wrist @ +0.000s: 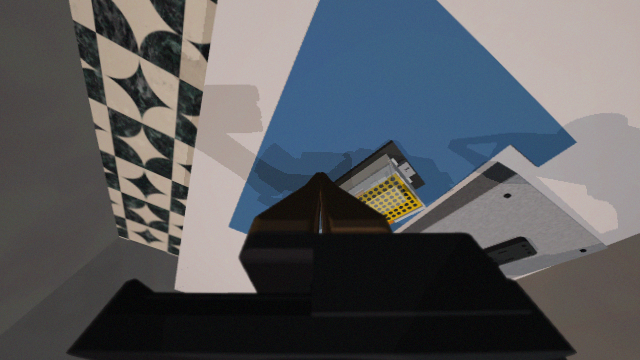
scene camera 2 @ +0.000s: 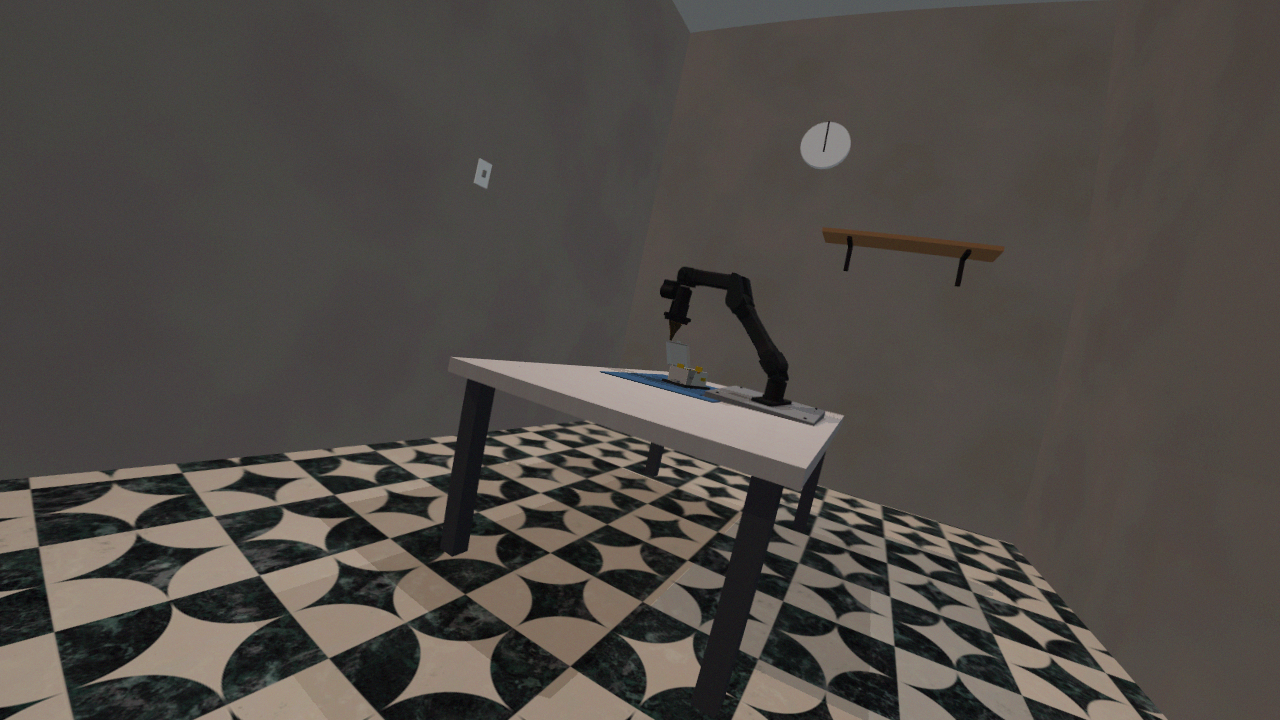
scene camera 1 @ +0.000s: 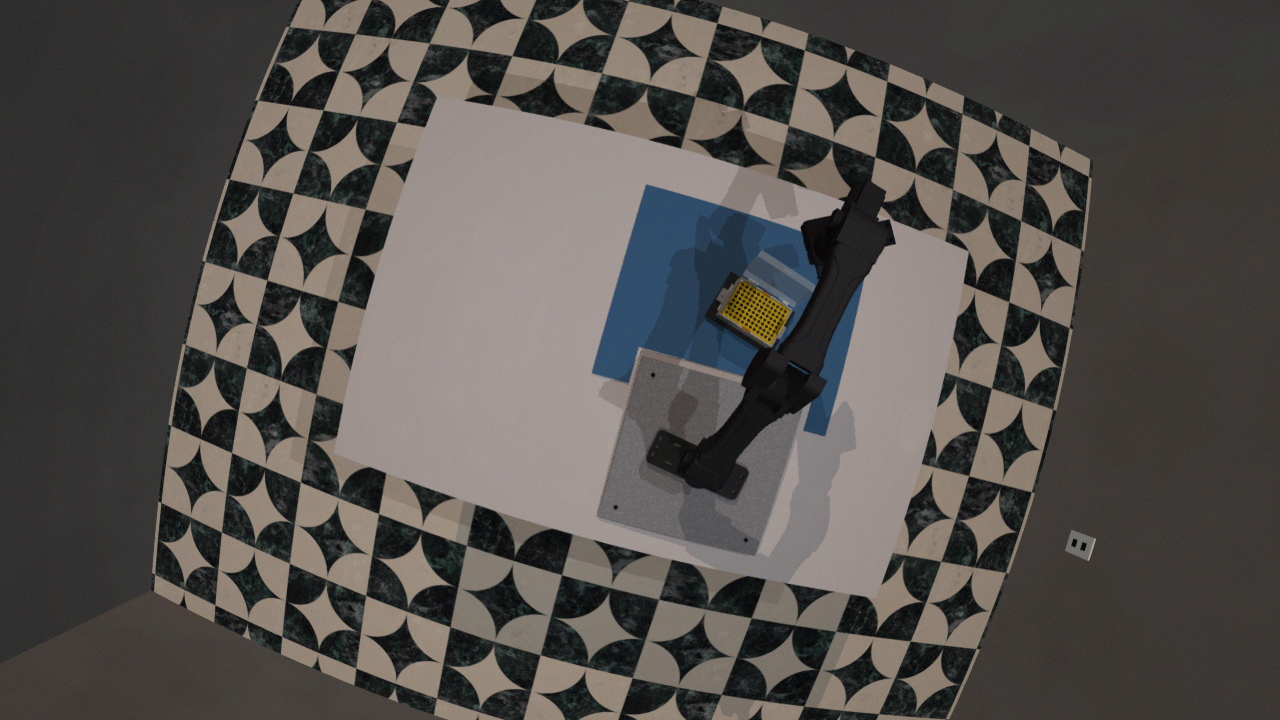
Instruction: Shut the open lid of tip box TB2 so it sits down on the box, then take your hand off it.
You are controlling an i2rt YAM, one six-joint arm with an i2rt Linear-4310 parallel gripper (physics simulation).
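Pixels of known places: gripper, fingertip midpoint: (wrist: 320, 179) (scene camera 2: 670, 340) (scene camera 1: 812, 251); arm's base at its link origin: (scene camera 2: 771, 402) (scene camera 1: 697, 465).
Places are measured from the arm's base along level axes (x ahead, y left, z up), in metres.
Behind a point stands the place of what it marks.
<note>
The tip box (scene camera 1: 756, 311) (scene camera 2: 687, 376) @[x 0.284, y 0.091, z 0.019 m] (wrist: 391, 197) @[x 0.395, y -0.030, z 0.124 m], with a yellow tip rack inside, sits in a dark holder on the blue mat (scene camera 1: 626, 304) @[x 0.227, y 0.263, z -0.019 m] (scene camera 2: 640, 378) @[x 0.394, y 0.208, z -0.020 m] (wrist: 390, 75) @[x 0.432, y -0.104, z -0.019 m]. Its label is too small to read. Its clear lid (scene camera 1: 776, 279) @[x 0.387, y 0.025, z 0.072 m] (scene camera 2: 677, 354) @[x 0.391, y 0.019, z 0.083 m] stands open, roughly upright at one side of the box. My gripper (scene camera 2: 672, 338) @[x 0.453, y -0.007, z 0.130 m] (wrist: 320, 179) @[x 0.453, y -0.007, z 0.130 m] is shut and empty, fingertips together and pointing down, close to the lid's top edge in scene camera 2. Whether they touch the lid is unclear. The arm hides the fingers in scene camera 1; the fingers partly hide the box in the wrist view.
The grey base plate (scene camera 1: 644, 465) @[x -0.045, y 0.095, z -0.006 m] (scene camera 2: 810, 413) @[x -0.125, y -0.023, z -0.004 m] (wrist: 540, 215) @[x 0.079, y -0.137, z 0.009 m] carries the arm and lies beside the mat on the white table (scene camera 1: 474, 268) @[x 0.165, y 0.580, z -0.022 m] (scene camera 2: 572, 394) @[x 0.125, y 0.778, z -0.022 m]. The arm (scene camera 1: 832, 295) @[x 0.327, y 0.001, z 0.408 m] (scene camera 2: 756, 326) @[x 0.102, y 0.026, z 0.235 m] reaches over the mat's right part in scene camera 1.
</note>
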